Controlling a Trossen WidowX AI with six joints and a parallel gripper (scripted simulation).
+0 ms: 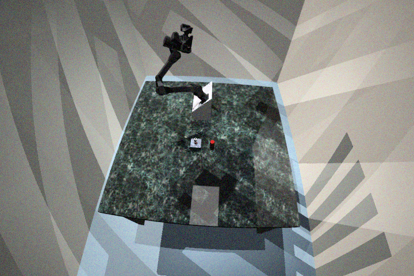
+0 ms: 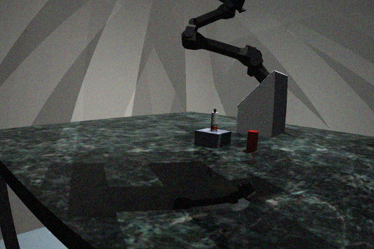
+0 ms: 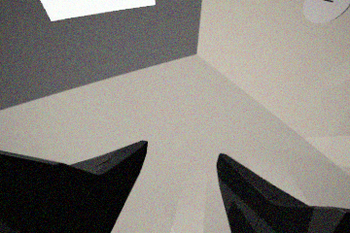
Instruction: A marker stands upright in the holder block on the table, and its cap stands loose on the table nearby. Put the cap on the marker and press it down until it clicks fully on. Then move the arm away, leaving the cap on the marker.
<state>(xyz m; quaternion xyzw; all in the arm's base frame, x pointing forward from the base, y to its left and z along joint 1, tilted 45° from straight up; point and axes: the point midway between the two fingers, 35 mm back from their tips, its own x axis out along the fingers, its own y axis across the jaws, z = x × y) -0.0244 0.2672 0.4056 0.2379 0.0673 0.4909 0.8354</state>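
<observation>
Now: gripper tip 32 cm short of the red cap, 13 cm to the right of it and 67 cm above it. Round my gripper tip: dark holder block (32 cm ahead, 1 cm to the left, 68 cm below).
</observation>
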